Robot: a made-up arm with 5 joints.
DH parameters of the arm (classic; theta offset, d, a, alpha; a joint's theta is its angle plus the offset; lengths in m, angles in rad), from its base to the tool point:
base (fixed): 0 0.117 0 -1.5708
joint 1: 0 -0.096 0.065 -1.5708
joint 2: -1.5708 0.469 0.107 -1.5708
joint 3: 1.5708 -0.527 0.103 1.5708
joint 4: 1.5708 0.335 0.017 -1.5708
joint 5: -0.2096 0 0.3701 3.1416
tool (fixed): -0.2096 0.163 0 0
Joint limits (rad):
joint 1: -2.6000..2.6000
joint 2: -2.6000..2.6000
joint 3: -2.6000..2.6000
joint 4: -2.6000..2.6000
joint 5: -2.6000..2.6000
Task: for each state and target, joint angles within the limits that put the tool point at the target. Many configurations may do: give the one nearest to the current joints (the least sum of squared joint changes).
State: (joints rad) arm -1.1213 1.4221 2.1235 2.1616 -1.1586
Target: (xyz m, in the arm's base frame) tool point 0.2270 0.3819 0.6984
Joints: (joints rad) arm -1.0306 1.7948 1.3280 2.3937 -0.7323
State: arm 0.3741 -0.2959 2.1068 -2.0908 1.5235
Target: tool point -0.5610 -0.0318 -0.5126
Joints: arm -0.1387 0.0232 2.1781 -2.0921 1.6051
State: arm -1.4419 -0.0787 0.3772 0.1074 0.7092
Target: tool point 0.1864 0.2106 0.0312
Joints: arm -1.4421 0.0279 0.2152 0.1065 0.4420
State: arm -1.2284 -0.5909 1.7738 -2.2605 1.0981
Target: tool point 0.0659 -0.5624 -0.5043
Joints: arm -1.1718 -0.3977 1.2655 -1.7858 1.0114
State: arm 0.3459 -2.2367 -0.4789 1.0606 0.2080
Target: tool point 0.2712 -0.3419 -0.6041
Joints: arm -0.1314 -2.4946 -0.8157 1.1792 0.5231
